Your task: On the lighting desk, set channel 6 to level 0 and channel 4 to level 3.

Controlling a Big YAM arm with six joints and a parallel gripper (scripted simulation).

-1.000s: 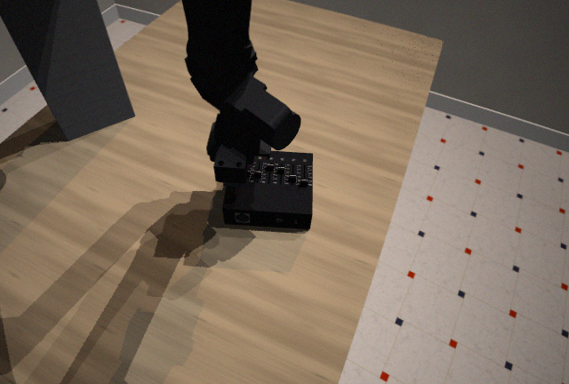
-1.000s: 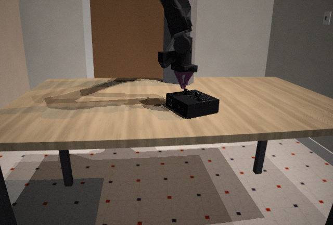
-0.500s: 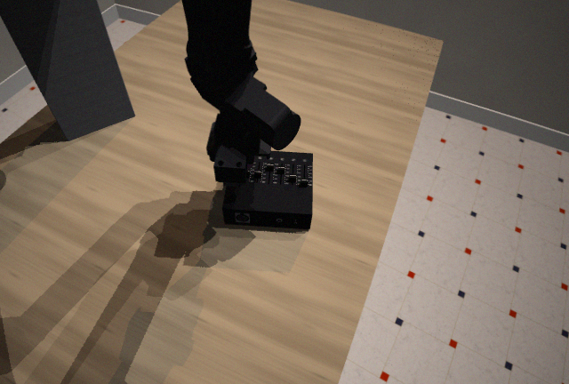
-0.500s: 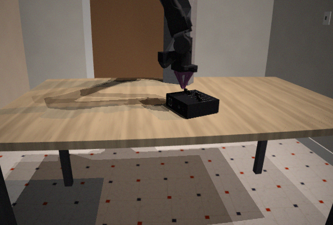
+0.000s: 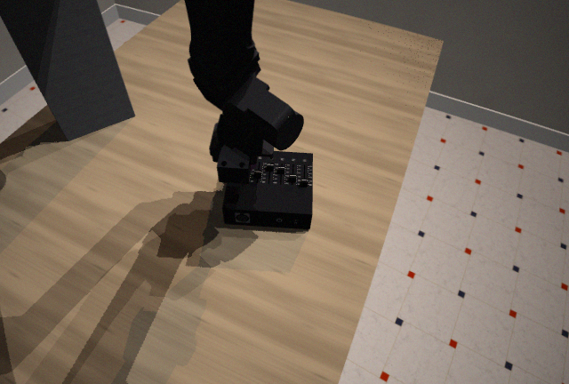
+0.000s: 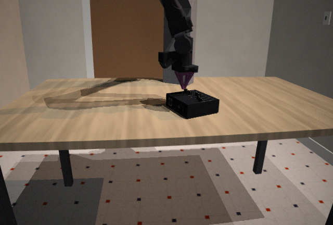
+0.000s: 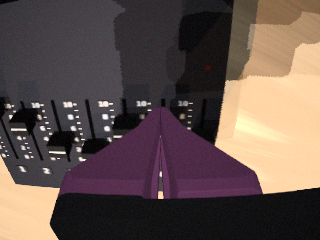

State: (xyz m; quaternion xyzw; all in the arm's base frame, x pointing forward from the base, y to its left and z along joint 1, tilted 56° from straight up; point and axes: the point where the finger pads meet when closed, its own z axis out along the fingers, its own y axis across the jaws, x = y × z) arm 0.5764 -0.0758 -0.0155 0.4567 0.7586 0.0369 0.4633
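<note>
Right now my hand is 20 mm to the right of the channel 6 cap, 20 mm above it and 10 mm past it. The rest, counted from my hand: channel 5 cap (20 mm to the left, 20 mm below, 20 mm ahead); channel 4 cap (50 mm to the left, 30 mm ahead, 20 mm below); channel 3 cap (60 mm ahead, 40 mm to the left, 20 mm below).
</note>
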